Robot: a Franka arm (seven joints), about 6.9 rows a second.
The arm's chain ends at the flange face. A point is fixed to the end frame.
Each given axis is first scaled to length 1.
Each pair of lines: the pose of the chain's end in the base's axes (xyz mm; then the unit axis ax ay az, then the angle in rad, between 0 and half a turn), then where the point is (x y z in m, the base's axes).
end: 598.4, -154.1, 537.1, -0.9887, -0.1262, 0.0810, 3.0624
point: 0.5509 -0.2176 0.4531
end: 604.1, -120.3, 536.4, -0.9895, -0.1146, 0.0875, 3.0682
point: 0.5541 -0.1835 0.4537
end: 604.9, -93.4, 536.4, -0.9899, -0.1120, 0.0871, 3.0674
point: 0.5546 -0.1563 0.4536
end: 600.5, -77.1, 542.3, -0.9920, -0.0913, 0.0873, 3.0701
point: 0.5476 -0.1384 0.4600
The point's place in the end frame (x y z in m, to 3 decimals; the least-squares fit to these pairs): -0.049 0.058 0.087
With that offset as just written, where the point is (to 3 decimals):
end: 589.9, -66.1, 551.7, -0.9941, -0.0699, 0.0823, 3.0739
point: 0.535 -0.126 0.469
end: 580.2, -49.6, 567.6, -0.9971, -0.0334, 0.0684, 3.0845
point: 0.523 -0.106 0.485
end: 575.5, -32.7, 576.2, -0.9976, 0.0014, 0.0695, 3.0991
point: 0.515 -0.087 0.494
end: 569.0, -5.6, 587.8, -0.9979, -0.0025, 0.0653, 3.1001
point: 0.509 -0.060 0.506
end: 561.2, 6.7, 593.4, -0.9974, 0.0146, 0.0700, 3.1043
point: 0.499 -0.047 0.512
